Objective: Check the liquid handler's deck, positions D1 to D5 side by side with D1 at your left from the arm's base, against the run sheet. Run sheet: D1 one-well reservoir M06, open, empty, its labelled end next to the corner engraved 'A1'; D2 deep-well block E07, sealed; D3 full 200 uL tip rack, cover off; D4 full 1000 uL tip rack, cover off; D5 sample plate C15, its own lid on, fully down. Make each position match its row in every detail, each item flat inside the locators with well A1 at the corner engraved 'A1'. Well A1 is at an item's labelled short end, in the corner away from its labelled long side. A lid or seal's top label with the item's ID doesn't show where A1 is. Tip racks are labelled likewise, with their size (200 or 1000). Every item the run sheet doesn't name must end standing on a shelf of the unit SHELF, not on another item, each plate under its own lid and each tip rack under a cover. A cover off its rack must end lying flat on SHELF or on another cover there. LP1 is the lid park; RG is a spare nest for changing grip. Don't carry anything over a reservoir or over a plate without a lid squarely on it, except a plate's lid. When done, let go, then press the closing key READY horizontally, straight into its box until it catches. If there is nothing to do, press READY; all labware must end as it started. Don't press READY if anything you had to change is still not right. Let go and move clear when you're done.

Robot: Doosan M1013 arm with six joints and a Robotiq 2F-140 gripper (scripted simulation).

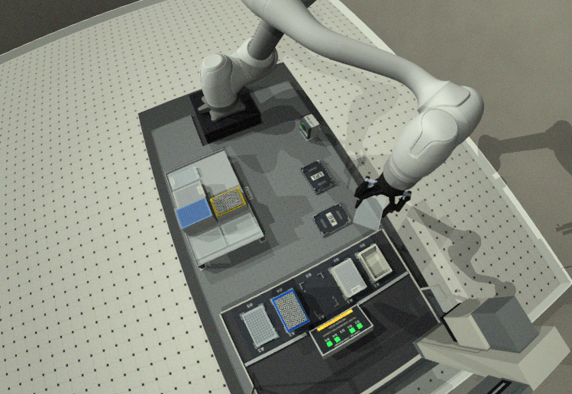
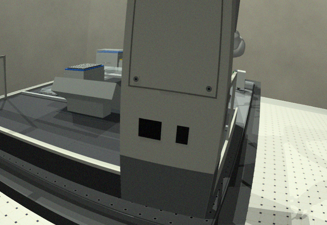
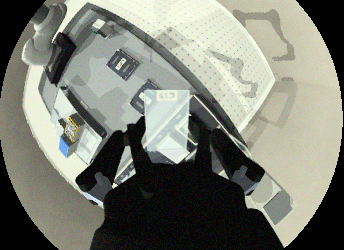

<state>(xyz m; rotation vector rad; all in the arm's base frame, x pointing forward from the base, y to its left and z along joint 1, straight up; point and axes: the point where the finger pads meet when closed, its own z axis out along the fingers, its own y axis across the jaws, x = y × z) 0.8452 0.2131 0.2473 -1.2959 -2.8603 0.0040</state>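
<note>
The flat lid is 2 cm below my hand. Also, from my hand: one-well reservoir 16 cm ahead, 25 cm below; sealed deep-well block 16 cm ahead, 12 cm to the right, 24 cm below; spare nest 9 cm behind, 4 cm to the right, 31 cm below.
</note>
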